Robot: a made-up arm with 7 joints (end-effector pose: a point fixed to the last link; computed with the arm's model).
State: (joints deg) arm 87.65 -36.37 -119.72 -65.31 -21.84 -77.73 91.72
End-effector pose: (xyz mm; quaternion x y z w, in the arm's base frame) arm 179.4 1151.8 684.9 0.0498 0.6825 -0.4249 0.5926
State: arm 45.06 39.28 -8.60 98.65 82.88 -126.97 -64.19
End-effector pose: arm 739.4 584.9 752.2 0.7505 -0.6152 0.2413 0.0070
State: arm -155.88 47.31 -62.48 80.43 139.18 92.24 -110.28
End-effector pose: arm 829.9 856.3 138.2 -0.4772 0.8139 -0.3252 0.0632
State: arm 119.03 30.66 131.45 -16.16 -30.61 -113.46 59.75
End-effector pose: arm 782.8 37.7 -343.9 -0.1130 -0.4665 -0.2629 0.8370
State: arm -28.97 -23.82 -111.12 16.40 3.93 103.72 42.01
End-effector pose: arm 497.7 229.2 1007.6 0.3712 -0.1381 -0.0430 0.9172
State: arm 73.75 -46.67 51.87 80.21 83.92 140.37 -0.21
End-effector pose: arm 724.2 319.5 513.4 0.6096 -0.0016 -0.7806 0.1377
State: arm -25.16 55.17 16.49 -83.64 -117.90 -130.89 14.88
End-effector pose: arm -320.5 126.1 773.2 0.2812 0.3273 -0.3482 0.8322
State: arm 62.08 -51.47 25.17 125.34 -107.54 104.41 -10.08
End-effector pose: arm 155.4 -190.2 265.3 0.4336 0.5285 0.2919 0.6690
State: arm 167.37 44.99 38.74 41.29 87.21 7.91 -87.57
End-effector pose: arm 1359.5 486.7 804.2 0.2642 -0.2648 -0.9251 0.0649
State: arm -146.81 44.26 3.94 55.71 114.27 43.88 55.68
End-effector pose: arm 843.4 735.5 644.3 0.5374 0.3169 -0.6379 0.4514
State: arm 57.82 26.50 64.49 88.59 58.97 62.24 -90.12
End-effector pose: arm 1259.5 252.3 1126.7 -0.4545 -0.2098 0.8619 0.0803
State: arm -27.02 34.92 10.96 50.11 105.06 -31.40 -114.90
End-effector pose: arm 1279.8 -136.1 819.1 0.0833 0.9418 -0.2786 0.1685
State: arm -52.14 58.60 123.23 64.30 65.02 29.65 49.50
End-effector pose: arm 1258.5 -536.5 881.2 0.3908 -0.0154 -0.9203 0.0079
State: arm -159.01 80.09 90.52 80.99 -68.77 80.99 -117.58
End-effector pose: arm 214.6 536.3 -37.2 0.9391 -0.0363 0.1863 0.2866
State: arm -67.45 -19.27 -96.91 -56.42 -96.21 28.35 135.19
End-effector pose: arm 485.9 -137.2 1390.5 0.6797 0.1492 -0.5235 0.4917
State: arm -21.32 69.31 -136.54 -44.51 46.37 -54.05 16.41
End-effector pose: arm -433.9 -734.4 1624.1 -0.9448 -0.1743 0.0996 0.2591
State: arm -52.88 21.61 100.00 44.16 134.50 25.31 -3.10
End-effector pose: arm 1176.9 117.3 1362.4 0.6632 -0.2745 -0.6961 0.0153
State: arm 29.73 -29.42 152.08 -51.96 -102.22 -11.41 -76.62
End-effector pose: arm 267.6 442.6 -115.9 -0.6209 -0.1632 -0.7667 0.0066
